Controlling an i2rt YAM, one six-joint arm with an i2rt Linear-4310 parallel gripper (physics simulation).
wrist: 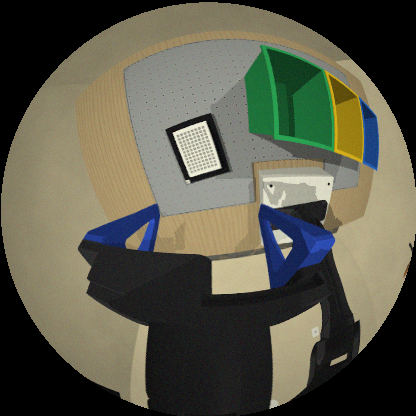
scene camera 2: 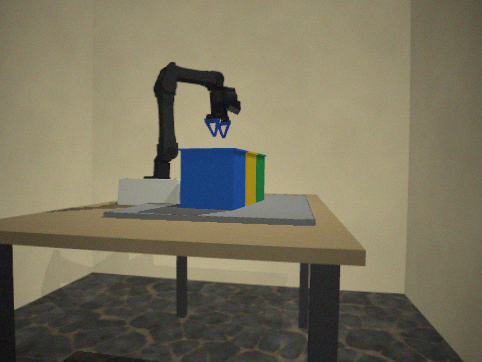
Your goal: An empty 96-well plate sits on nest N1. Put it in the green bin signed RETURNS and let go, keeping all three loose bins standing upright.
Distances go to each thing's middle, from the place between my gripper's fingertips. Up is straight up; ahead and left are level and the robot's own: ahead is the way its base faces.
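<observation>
The white 96-well plate point(wrist: 194, 142) is 25 cm below my hand, 3 cm ahead of it and 3 cm to the left of it. Measured from my hand as well: the green bin point(wrist: 288, 97) is 18 cm to the right, 11 cm ahead and 17 cm below; the yellow bin point(wrist: 348, 128) is 31 cm to the right, 8 cm ahead and 17 cm below; the blue bin point(scene camera 2: 211, 178) is 44 cm to the right, 6 cm ahead and 17 cm below.
</observation>
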